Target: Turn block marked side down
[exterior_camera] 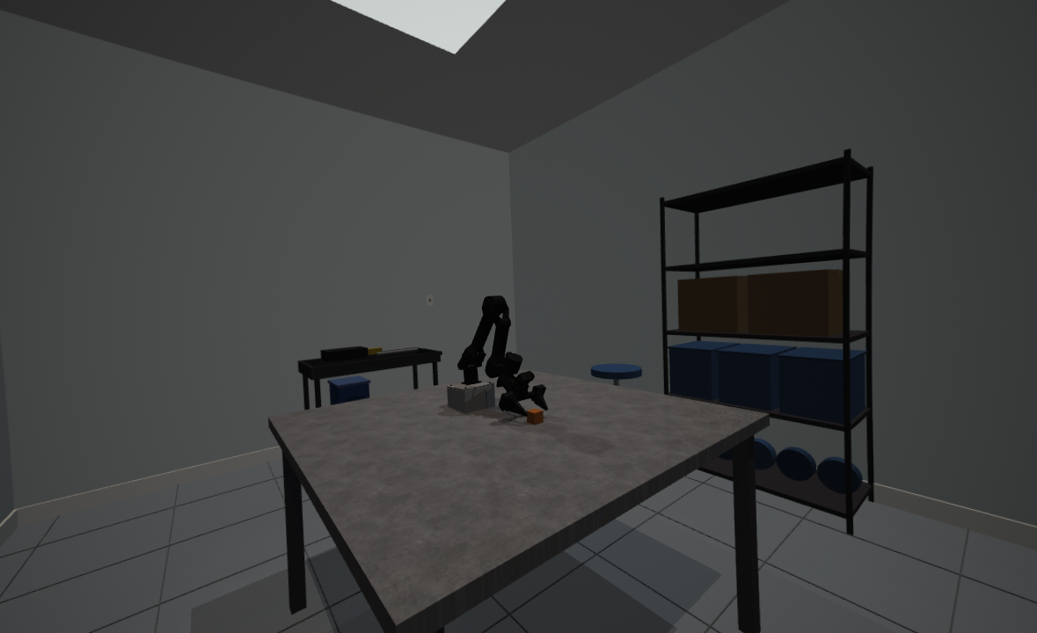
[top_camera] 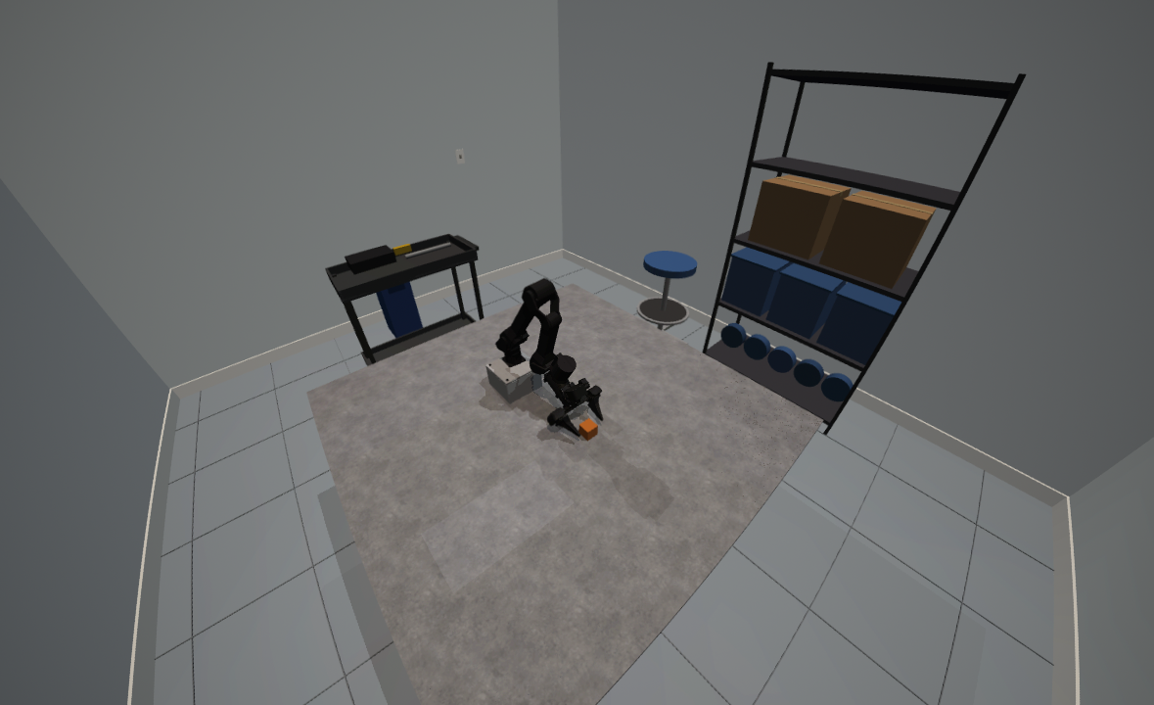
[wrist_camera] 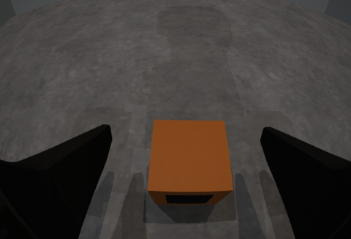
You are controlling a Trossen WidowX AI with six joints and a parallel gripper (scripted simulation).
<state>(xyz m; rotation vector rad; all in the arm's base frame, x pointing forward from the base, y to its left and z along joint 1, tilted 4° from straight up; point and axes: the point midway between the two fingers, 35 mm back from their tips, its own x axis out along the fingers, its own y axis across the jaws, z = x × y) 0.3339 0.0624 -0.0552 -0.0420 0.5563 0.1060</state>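
Now: the orange block 20 mm behind my gripper tip and 20 mm below it.
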